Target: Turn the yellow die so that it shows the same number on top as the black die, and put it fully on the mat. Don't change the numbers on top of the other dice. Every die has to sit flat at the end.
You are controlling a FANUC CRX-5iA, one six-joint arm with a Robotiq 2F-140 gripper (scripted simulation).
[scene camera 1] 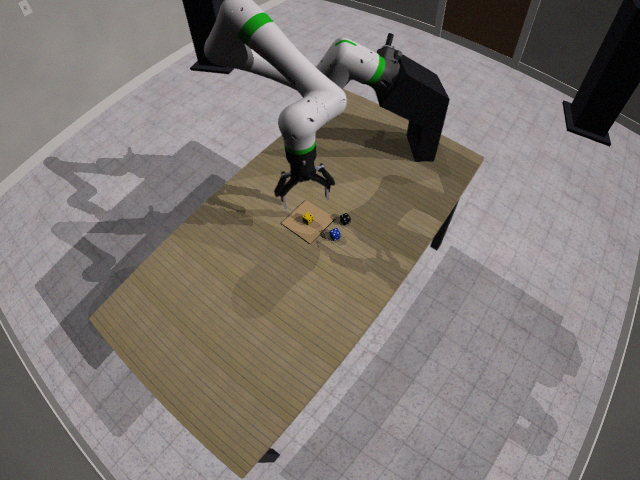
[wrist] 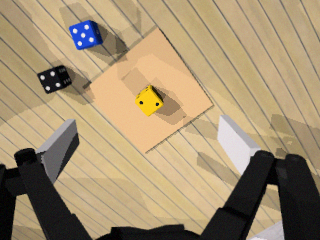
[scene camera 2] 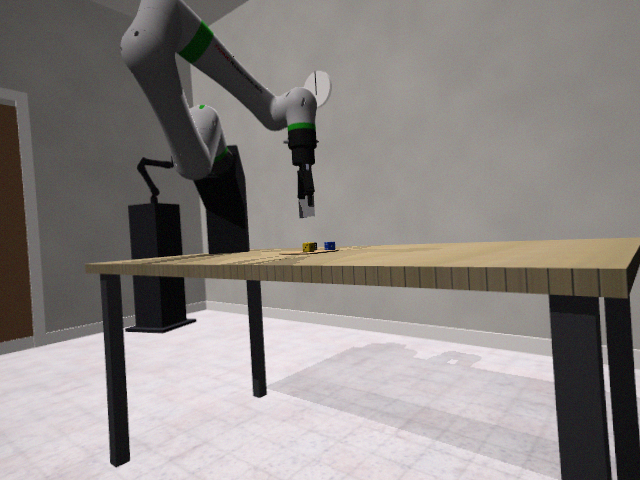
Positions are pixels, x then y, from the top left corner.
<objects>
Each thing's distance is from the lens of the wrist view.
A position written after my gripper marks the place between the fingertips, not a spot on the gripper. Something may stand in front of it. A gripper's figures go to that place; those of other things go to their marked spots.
my gripper (wrist: 148, 129): 0.20 m
blue die (wrist: 86, 34): 0.28 m
mat (wrist: 153, 61): 0.30 m
</objects>
